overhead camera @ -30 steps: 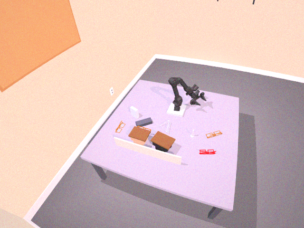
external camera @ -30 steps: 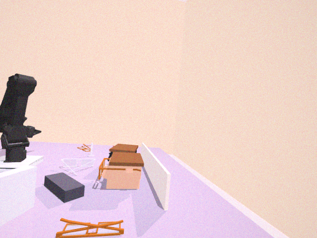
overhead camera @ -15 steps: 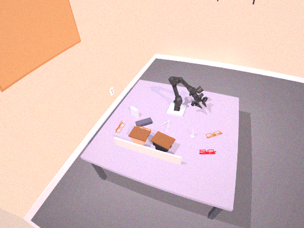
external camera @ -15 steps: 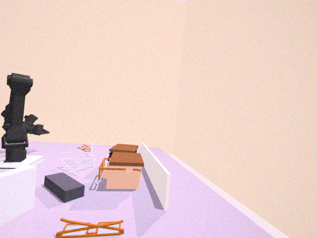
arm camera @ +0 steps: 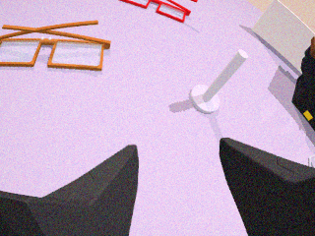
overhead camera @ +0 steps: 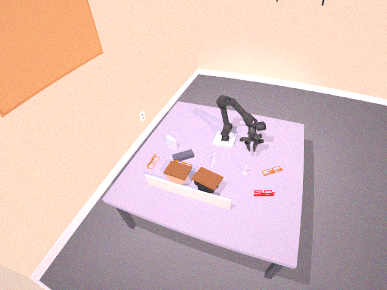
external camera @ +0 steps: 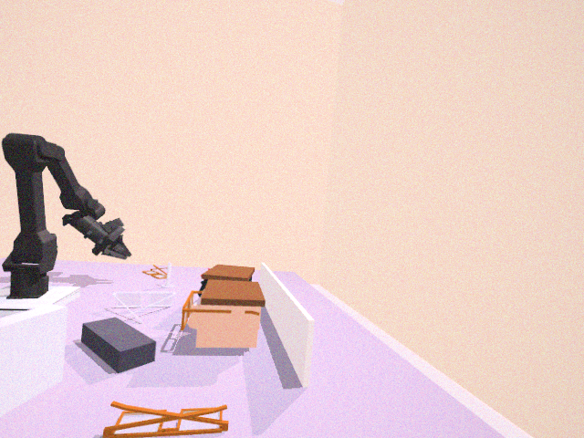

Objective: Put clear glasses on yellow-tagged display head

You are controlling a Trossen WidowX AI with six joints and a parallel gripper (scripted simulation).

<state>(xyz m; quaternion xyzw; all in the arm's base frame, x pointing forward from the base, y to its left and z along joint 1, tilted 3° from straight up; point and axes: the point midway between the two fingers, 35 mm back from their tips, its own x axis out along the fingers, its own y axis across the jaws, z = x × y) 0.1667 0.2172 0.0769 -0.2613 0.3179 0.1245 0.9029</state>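
Right now the white stand is 130 mm ahead of my gripper tip, 70 mm below it and 40 mm to the right of it. Also, from my gripper tip: dark head 270 mm to the right, 270 mm ahead, 40 mm below; tan head 490 mm to the right, 240 mm ahead, 40 mm below; white panel 410 mm to the right, 400 mm ahead, 40 mm below.
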